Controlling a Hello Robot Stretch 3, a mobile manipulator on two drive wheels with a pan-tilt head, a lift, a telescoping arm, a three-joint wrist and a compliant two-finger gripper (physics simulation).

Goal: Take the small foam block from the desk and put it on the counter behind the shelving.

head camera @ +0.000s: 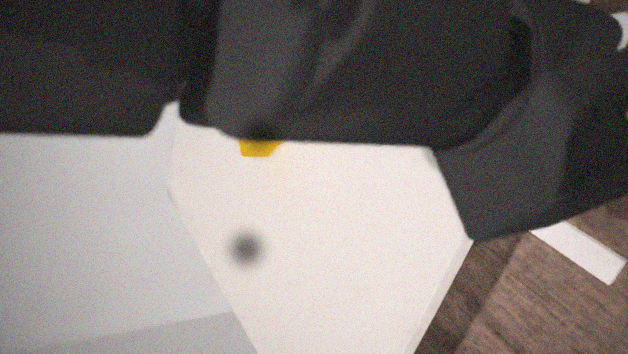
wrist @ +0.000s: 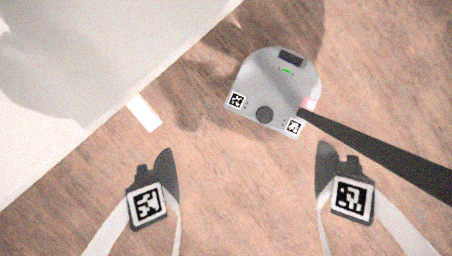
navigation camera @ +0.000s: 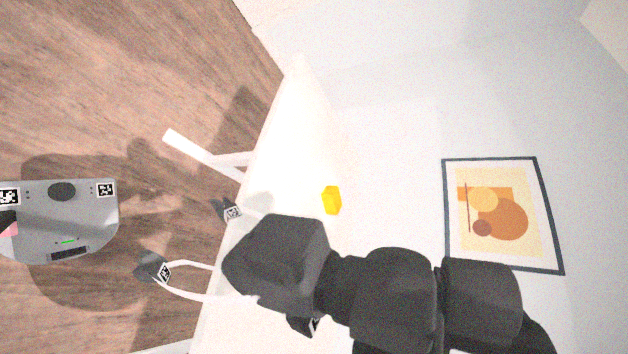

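Where they show: gripper, fingertip midpoint: (wrist: 243,163) (navigation camera: 183,230); robot's base, link origin: (wrist: 261,109) (navigation camera: 62,190).
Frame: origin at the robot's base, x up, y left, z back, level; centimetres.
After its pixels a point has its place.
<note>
A small yellow foam block (head camera: 258,148) {x 98.0, y -61.1, z 1.2 cm} (navigation camera: 331,200) {x 98.7, y -59.2, z 4.8 cm} lies on the white desk (head camera: 325,225) {x 95.0, y -48.8, z -8.9 cm} (navigation camera: 290,145) {x 95.0, y -40.7, z -12.8 cm} (wrist: 30,165) {x 95.0, y -28.4, z -6.1 cm}, near the wall side. In the head camera view the dark arm hides part of it; it does not show in the wrist view. My gripper (navigation camera: 186,241) {x 96.3, y -12.2, z 2.3 cm} (wrist: 243,163) {x 96.3, y -12.2, z 2.3 cm} is open with nothing between its fingers. In the navigation view its fingertips point away from the block, over the floor beside the desk's edge. The counter and the shelving cannot be made out.
The robot's base (navigation camera: 75,220) {x 16.0, y -2.9, z 11.3 cm} (wrist: 275,90) {x 16.0, y -0.5, z 10.4 cm} stands on the wooden floor (navigation camera: 125,75) {x 0.0, y -22.8, z -58.2 cm} (wrist: 250,225) {x 0.0, y 21.7, z -57.5 cm} beside the desk. A white desk foot (head camera: 580,250) (navigation camera: 190,147) (wrist: 145,114) sticks out from under the top. A framed picture (navigation camera: 492,212) {x 161.8, y -105.7, z 15.1 cm} hangs on the wall behind the desk.
</note>
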